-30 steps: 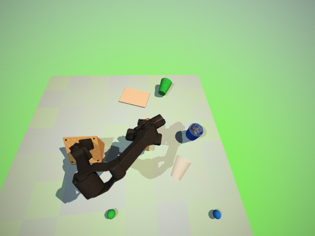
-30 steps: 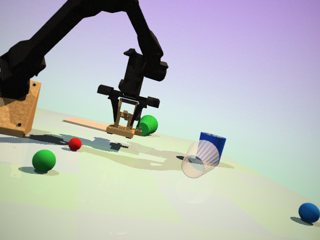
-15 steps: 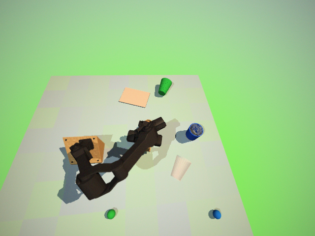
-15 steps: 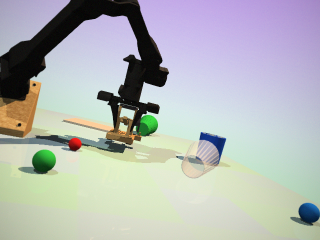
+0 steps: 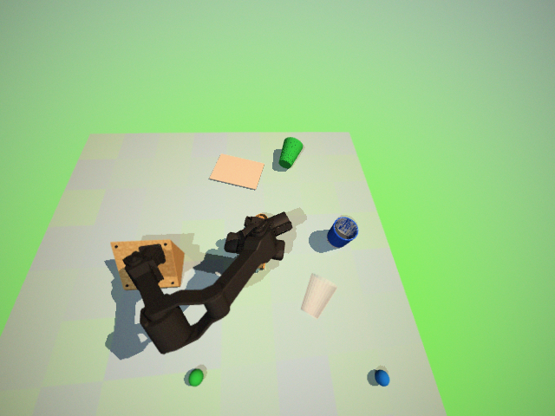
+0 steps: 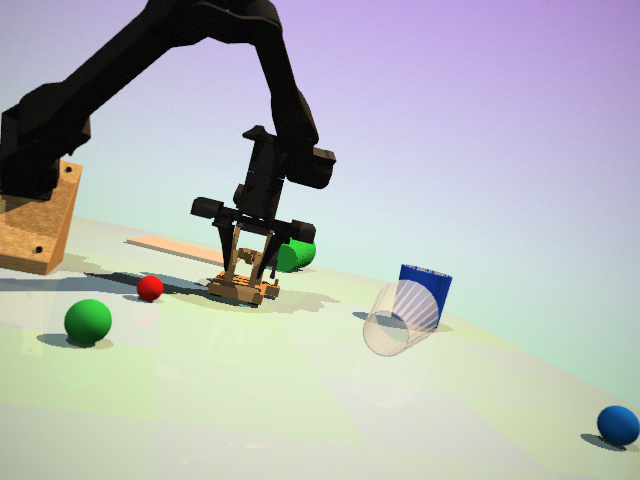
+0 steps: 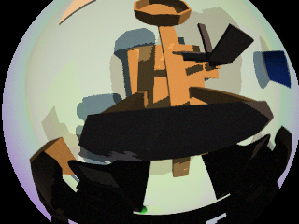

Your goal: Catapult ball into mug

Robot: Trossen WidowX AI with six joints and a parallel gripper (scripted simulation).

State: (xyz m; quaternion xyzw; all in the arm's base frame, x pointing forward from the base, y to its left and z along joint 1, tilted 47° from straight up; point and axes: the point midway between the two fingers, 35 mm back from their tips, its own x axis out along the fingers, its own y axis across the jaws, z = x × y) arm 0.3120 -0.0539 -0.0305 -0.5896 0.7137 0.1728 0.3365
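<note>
My gripper tip is 10 mm short of the catapult frame, 40 mm to the right of it and 50 mm below it. The rest, counted from my gripper tip: blue mug (330 mm ahead, 30 mm to the left, 10 mm below); wooden catapult (40 mm ahead, 60 mm to the left, 20 mm above); red ball (140 mm behind, 120 mm to the right, 20 mm below).
</note>
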